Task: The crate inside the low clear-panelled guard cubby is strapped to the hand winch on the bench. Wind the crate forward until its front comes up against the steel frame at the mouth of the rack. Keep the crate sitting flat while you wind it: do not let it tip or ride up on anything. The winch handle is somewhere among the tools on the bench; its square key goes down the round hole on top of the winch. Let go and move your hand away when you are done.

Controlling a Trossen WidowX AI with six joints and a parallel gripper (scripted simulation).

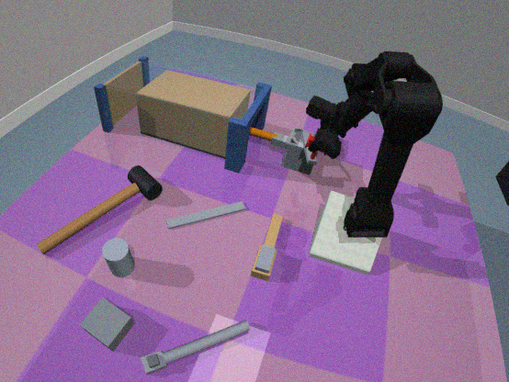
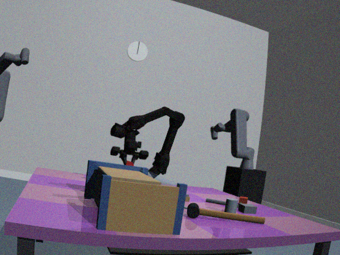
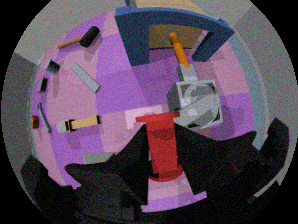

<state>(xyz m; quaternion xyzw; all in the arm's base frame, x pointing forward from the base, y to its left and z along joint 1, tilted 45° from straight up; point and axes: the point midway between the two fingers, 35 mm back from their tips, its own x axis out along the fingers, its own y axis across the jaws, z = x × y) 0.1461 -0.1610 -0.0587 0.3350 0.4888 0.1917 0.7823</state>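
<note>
The grey crank handle lies 3 cm to the right of my gripper tip and 3 cm below it. Round my gripper tip: grey winch 10 cm to the right, 10 cm below; blue frame 18 cm ahead, 9 cm to the right, 3 cm below; red knob 2 cm behind.
</note>
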